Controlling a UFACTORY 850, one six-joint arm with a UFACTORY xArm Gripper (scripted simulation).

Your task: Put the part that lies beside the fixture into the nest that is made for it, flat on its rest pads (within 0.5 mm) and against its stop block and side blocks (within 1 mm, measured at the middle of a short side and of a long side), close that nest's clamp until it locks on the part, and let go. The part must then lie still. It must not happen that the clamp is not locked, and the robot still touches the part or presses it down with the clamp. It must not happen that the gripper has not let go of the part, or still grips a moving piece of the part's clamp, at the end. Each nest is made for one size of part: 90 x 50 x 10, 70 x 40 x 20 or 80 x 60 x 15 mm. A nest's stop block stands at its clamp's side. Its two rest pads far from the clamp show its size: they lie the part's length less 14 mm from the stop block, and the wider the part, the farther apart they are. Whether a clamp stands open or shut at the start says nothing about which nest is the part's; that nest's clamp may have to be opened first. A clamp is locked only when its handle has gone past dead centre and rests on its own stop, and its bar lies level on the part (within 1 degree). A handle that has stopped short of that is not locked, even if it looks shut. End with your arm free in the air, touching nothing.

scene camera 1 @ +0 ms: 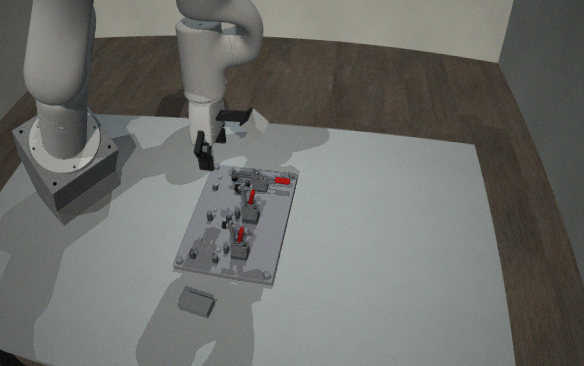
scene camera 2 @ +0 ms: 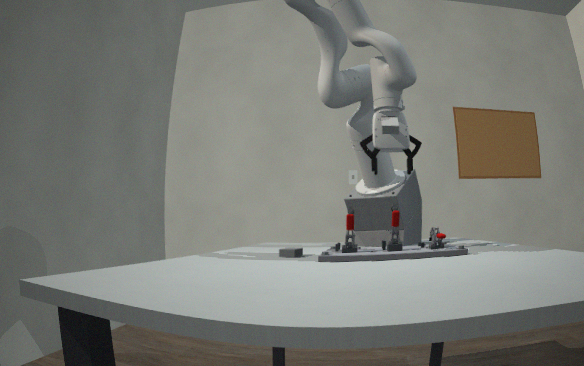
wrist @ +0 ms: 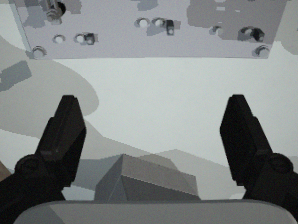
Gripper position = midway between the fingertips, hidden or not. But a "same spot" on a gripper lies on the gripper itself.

Labels:
My gripper shows in scene camera 1, in scene camera 2 (392,174) and in the wrist view. One and the same spot on my gripper: (wrist: 39,178) is (scene camera 1: 223,124).

